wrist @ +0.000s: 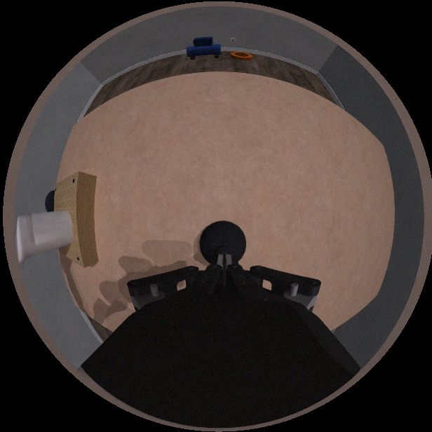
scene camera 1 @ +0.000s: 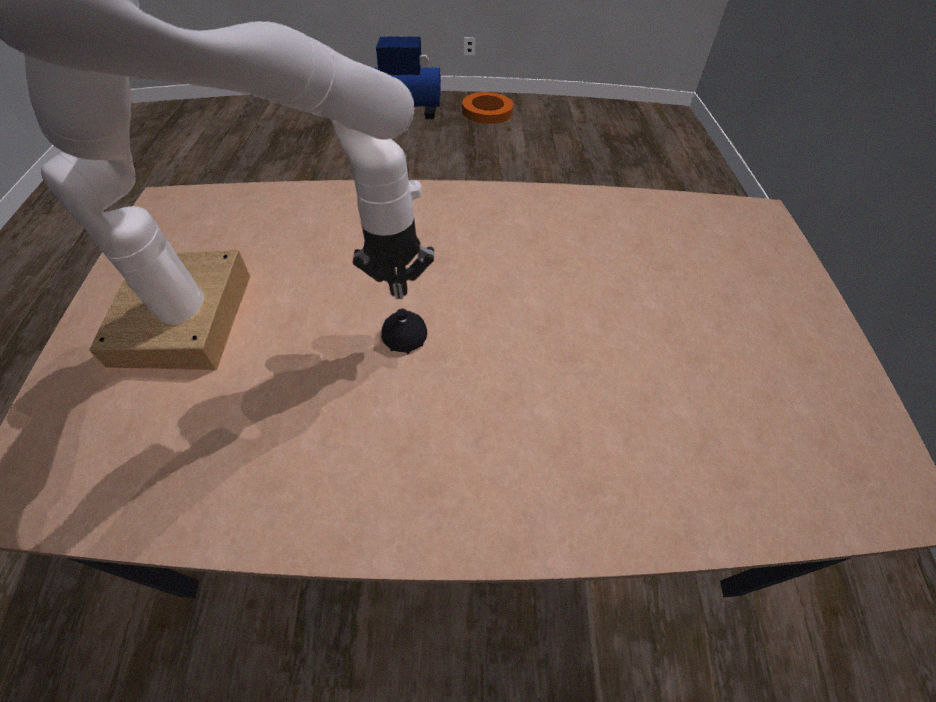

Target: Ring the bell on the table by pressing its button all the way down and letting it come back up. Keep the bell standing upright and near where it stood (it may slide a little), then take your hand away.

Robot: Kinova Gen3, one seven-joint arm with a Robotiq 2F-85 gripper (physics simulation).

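Pixels of known places: gripper, fingertip midpoint: [scene camera 1: 399, 295]; arm's base, link origin: [scene camera 1: 180, 304].
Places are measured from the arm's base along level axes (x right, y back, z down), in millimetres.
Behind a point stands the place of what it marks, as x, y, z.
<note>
The black, dome-shaped bell [scene camera 1: 404, 333] @(-44, -419, 29) [wrist: 223, 239] stands upright on the tan table [scene camera 1: 604, 340] @(-137, -776, 68) [wrist: 225, 140], a little left of the middle in the scene view. Its small button [scene camera 1: 402, 313] @(-66, -411, 2) shows on top of the dome. My gripper [scene camera 1: 398, 293] @(-69, -410, -41) [wrist: 224, 262] is shut with nothing between its fingers. It points down above the bell, and a small gap shows between the fingertips and the button in the scene view. In the wrist view the fingertips overlap the near edge of the bell and partly hide the button.
The arm's wooden base block [scene camera 1: 154, 332] @(66, 18, 4) [wrist: 86, 220] is at the left of the table. On the floor behind the table are a blue machine [scene camera 1: 427, 84] [wrist: 203, 50] and an orange ring [scene camera 1: 487, 117] [wrist: 241, 57]. The arm's shadow falls to the left of the bell.
</note>
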